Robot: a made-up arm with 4 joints.
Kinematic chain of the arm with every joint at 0, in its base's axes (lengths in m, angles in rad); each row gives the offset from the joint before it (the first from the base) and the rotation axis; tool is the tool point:
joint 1: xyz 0 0 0.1 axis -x
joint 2: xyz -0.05 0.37 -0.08 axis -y
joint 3: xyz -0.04 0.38 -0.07 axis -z
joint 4: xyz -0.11 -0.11 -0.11 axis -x
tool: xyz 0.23 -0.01 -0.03
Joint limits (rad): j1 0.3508..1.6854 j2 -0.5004..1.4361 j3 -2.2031..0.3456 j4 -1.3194..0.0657
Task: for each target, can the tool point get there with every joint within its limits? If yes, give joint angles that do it. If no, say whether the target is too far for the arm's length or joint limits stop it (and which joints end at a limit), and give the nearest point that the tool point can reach.
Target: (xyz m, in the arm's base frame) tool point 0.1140 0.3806 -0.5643
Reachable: yes | joints 0.7180 0.2771 -0.5013 -0.7865
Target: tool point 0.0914 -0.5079 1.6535
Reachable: no: too far | nearest point 0.1664 0.5646 -0.1510 | short by 2.101 m
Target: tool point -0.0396 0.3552 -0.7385
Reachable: yes | joints 0.8442 -0.2288 -1.4929 -1.0443
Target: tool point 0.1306 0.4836 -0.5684
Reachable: yes | joints 0.6543 0.3686 -0.9648 -0.5753
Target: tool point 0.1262 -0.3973 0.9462
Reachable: no: joint limits stop it (at a limit: joint 1, joint 3, joint 4) | nearest point 0.0333 -0.3408 -0.4593 | short by 1.410 m
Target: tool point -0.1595 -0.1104 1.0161
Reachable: no: joint limits stop it (at a limit: joint 1, joint 2, joint 4) | nearest point 0.1662 0.5633 -0.1518 | short by 1.387 m
